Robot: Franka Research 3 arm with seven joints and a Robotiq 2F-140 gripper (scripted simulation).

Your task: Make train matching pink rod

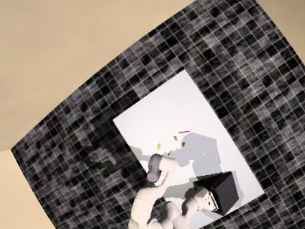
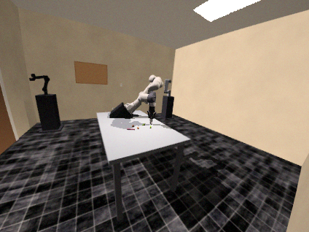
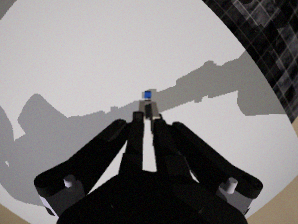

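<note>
Right now the grey rod is 30 mm below my hand. Also, from my hand: blue rod 10 mm behind, 20 mm to the left, 40 mm below; pink rod 80 mm ahead, 300 mm to the right, 40 mm below.
</note>
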